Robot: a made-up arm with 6 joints.
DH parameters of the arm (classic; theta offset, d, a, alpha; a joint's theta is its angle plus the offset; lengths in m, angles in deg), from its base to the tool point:
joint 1: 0 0.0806 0 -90
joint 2: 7.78 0 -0.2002 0
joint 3: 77.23 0 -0.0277 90
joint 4: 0 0.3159 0 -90
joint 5: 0 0 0.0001 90
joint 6: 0 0.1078 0 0
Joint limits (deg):
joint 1: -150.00..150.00
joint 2: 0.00..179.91
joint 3: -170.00..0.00
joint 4: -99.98..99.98
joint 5: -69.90..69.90
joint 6: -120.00..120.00
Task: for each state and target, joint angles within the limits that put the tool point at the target. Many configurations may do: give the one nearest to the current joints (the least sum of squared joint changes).
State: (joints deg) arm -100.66 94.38 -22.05 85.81 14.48 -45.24
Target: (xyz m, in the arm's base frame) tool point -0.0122 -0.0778 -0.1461
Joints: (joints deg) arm -107.85 94.45 -0.65 84.93 6.49 -45.24
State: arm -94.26 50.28 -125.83 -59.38 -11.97 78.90
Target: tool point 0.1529 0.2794 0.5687
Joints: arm -110.97 21.31 -119.20 -62.39 -26.67 78.90
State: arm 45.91 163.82 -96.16 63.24 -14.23 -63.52
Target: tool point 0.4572 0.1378 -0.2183
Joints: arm 20.31 167.19 -107.59 63.00 -17.89 -63.52
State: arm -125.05 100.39 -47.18 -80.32 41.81 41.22
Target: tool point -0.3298 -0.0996 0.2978
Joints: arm -148.95 68.42 -64.00 -84.12 52.20 41.22
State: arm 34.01 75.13 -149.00 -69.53 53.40 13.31
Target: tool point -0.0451 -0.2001 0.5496
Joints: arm 50.69 27.78 -118.54 -65.14 69.90 13.31
